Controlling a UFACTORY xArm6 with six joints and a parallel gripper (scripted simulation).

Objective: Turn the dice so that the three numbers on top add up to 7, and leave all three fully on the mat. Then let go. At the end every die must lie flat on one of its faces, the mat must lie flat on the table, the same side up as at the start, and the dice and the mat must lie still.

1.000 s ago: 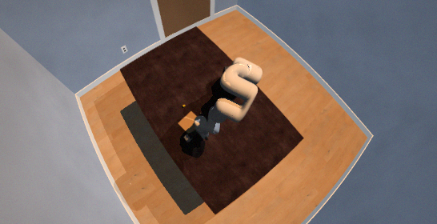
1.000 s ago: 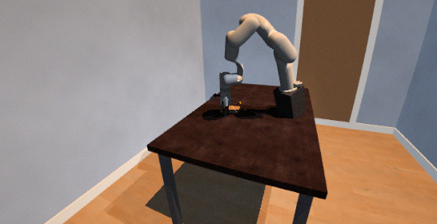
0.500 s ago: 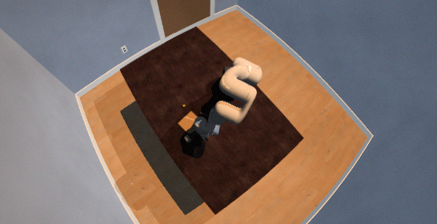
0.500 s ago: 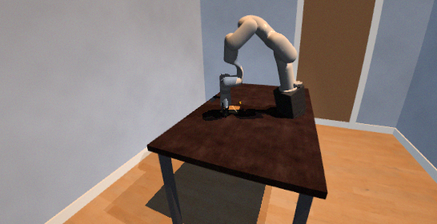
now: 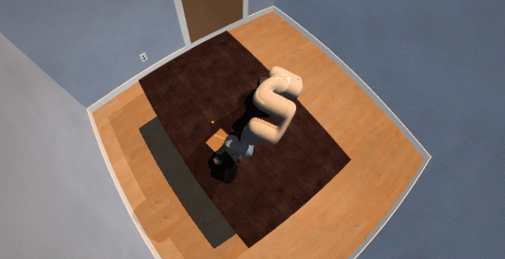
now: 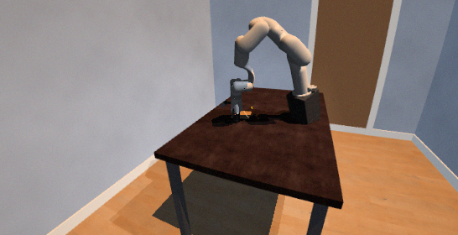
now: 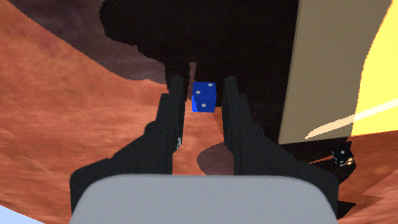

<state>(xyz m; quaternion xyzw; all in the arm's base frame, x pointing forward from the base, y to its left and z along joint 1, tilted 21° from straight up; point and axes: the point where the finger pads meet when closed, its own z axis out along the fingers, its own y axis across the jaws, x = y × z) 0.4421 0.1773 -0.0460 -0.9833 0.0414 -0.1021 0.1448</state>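
The blue die lies 10 mm below my hand. Also, from my hand: mat: 10 mm ahead, 130 mm to the right, 20 mm below; yellow die: 30 mm behind, 280 mm to the right, 10 mm below; black die: 90 mm behind, 150 mm to the right, 10 mm below.
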